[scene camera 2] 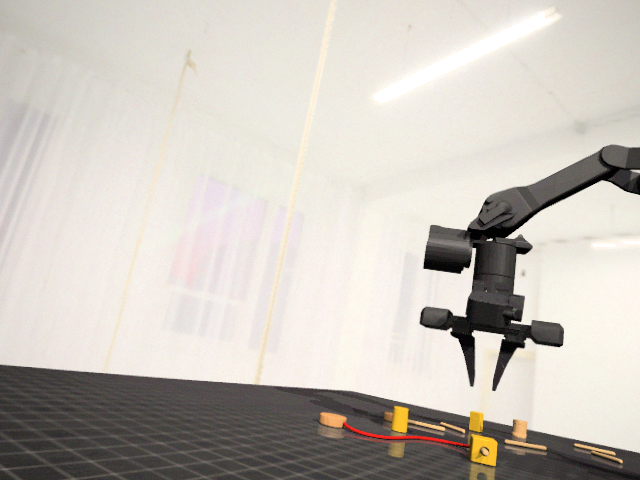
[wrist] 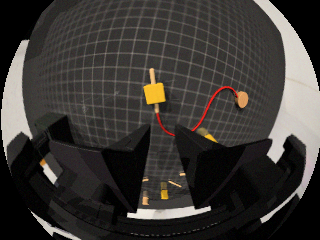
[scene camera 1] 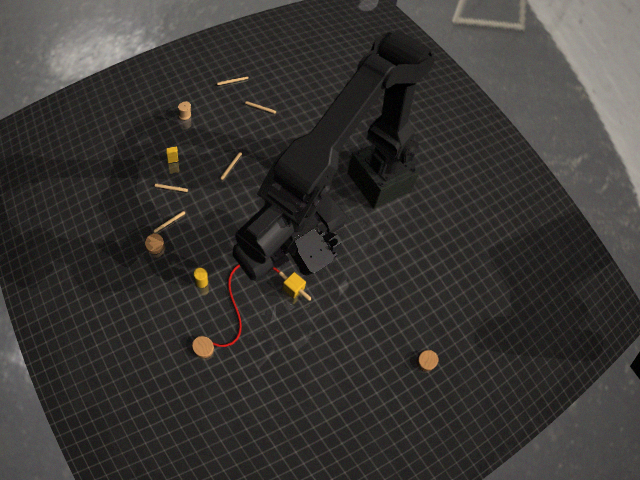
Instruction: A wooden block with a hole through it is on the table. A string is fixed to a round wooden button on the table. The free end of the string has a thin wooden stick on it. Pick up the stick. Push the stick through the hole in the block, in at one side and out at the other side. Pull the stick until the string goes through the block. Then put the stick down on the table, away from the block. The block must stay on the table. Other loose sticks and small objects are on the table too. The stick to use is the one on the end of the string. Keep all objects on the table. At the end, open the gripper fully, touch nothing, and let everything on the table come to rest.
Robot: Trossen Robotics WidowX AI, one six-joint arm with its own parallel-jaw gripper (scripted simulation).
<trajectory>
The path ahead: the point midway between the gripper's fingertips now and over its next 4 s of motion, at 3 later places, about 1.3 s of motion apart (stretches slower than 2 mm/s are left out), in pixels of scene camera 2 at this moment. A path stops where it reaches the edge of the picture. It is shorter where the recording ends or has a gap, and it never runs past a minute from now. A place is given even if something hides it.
The gripper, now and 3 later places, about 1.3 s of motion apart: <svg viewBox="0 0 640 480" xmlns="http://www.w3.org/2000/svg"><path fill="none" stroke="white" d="M482 388L486 390L486 411L484 458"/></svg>
</trajectory>
